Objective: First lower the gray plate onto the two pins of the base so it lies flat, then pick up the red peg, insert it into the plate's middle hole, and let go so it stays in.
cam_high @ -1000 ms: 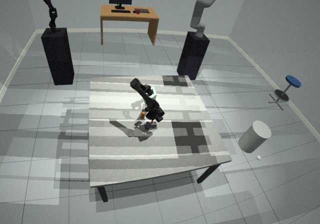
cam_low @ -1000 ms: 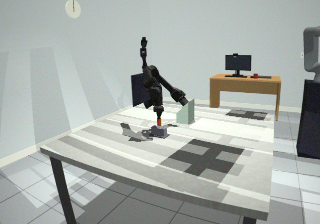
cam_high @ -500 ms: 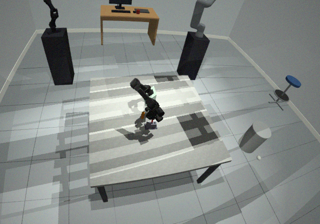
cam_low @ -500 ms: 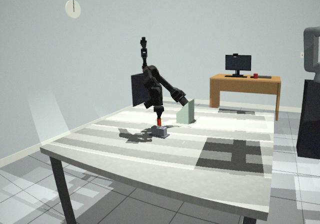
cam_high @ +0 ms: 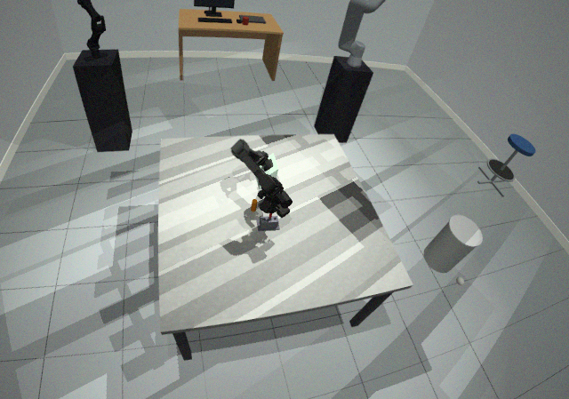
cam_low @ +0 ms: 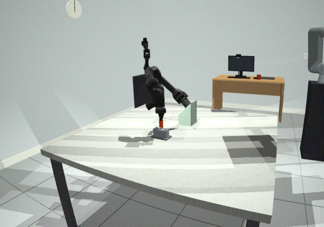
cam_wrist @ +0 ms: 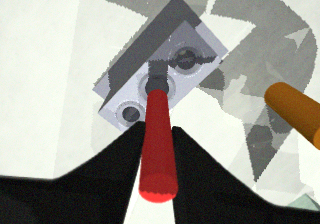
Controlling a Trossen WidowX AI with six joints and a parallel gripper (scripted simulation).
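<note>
Right now my gripper tip is 70 mm above the gray plate. From my gripper tip the other things lie so: red peg right at my gripper tip; orange cylinder 120 mm behind, 60 mm to the right, 70 mm below; pin base 110 mm below.
</note>
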